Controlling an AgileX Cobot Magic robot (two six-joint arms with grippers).
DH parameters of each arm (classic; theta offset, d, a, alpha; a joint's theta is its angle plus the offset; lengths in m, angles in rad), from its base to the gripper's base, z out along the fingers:
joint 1: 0 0.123 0 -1.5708
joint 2: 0.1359 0 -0.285 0
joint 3: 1.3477 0 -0.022 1.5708
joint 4: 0 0.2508 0 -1.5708
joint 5: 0 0 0.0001 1.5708
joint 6: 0 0.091 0 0
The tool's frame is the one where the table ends.
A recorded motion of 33 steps. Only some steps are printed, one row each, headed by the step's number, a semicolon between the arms.
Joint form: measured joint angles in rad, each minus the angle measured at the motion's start. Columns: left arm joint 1, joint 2, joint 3, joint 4, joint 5, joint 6; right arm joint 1, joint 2, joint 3, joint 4, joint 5, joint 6.
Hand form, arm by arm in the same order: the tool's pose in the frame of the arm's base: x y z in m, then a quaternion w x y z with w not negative. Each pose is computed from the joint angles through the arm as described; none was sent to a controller.
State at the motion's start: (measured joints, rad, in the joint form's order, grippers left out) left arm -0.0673 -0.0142 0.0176 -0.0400 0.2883 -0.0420; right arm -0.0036 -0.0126 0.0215 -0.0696 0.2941 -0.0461
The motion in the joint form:
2: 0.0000 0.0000 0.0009 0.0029 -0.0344 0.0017; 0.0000 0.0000 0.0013 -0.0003 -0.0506 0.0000
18: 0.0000 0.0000 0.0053 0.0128 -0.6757 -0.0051; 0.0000 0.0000 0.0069 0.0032 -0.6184 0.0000
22: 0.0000 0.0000 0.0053 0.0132 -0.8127 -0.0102; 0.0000 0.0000 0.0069 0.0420 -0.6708 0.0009
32: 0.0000 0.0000 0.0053 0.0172 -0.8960 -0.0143; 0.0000 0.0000 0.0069 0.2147 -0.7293 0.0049
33: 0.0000 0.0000 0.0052 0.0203 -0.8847 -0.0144; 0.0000 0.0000 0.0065 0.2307 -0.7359 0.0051
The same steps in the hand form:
2: 0.0547 -0.0045 0.1847 0.64228 -0.00041 0.76485 -0.04974; 0.0552 -0.0017 0.1842 0.64456 -0.03666 0.76238 -0.04437
18: 0.0467 -0.0022 0.2400 0.84931 -0.00568 0.52481 -0.05667; 0.0498 0.0017 0.2328 0.83108 -0.03801 0.55334 -0.04099
22: 0.0404 -0.0015 0.2507 0.88308 -0.00782 0.46531 -0.05999; 0.0478 0.0007 0.2372 0.84601 -0.02220 0.53193 -0.02881
32: 0.0359 -0.0012 0.2568 0.90164 -0.00753 0.42804 -0.06148; 0.0454 -0.0057 0.2416 0.86018 0.05016 0.50704 0.02187
33: 0.0365 -0.0015 0.2560 0.89929 -0.00616 0.43309 -0.06065; 0.0451 -0.0064 0.2421 0.86151 0.05698 0.50384 0.02625

